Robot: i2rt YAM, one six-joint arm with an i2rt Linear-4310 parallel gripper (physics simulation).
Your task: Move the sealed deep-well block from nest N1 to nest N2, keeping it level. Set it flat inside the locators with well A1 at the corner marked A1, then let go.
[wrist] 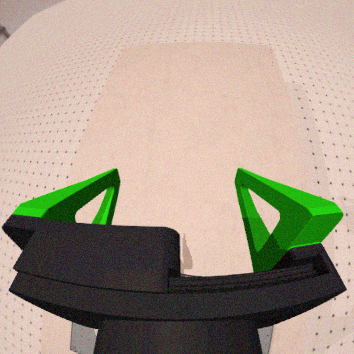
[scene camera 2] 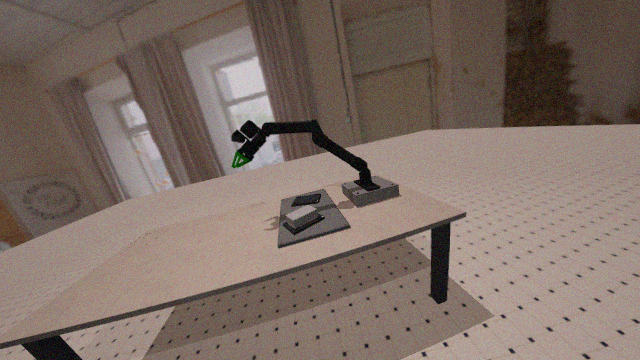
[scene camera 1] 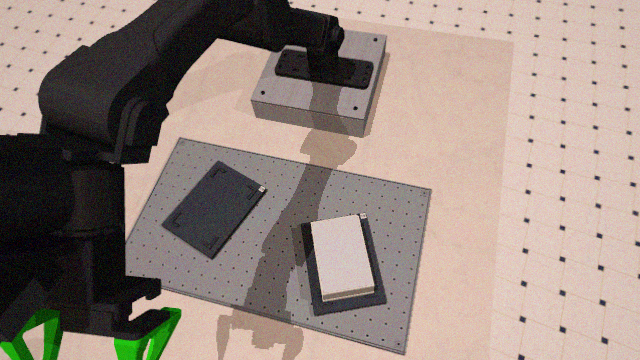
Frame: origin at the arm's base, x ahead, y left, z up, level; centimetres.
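Where they show: gripper, between the fingertips: (wrist: 176, 174) (scene camera 2: 234, 167); arm's base, origin of its link: (scene camera 2: 366, 185) (scene camera 1: 323, 70).
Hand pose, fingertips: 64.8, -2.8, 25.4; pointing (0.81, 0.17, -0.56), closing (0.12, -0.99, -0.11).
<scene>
Things, the pixels of their centre, and the offset from my fingertips, as dx, dy, dz. Level surfaces: height alone.
- deep-well block, middle of its body: (scene camera 1: 341, 256) (scene camera 2: 302, 216) -26.7, +16.1, -27.0
- second dark nest, middle of its body: (scene camera 1: 214, 206) (scene camera 2: 306, 199) -31.1, -9.4, -29.4
- grey perforated plate, middle of its body: (scene camera 1: 276, 230) (wrist: 164, 330) (scene camera 2: 307, 210) -29.8, +3.0, -30.9
- wooden table, height of its surface: dz -31.6
The deep-well block (scene camera 1: 342, 257) (scene camera 2: 302, 216), pale with a flat top, sits flat on a dark nest (scene camera 1: 350, 303) (scene camera 2: 296, 230) at the right of the plate in scene view 1. A second dark nest (scene camera 1: 215, 210) (scene camera 2: 306, 200) holds no block; corner locators and a small white tag at one corner show on it. The tag lettering and well A1 are too small to read. My gripper (scene camera 2: 240, 162) (wrist: 176, 174) is open and empty, with its green fingers wide apart. It hangs high above the table, beyond the plate and away from the block. Its fingertips are cut off in scene view 1.
Both nests lie on a grey perforated plate (scene camera 1: 400, 240) (scene camera 2: 330, 225) on the wooden table (scene camera 1: 450, 150) (scene camera 2: 200, 250) (wrist: 175, 100). The arm's grey base block (scene camera 1: 290, 95) (scene camera 2: 375, 196) stands behind the plate. The arm's shadow crosses the plate between the nests.
</scene>
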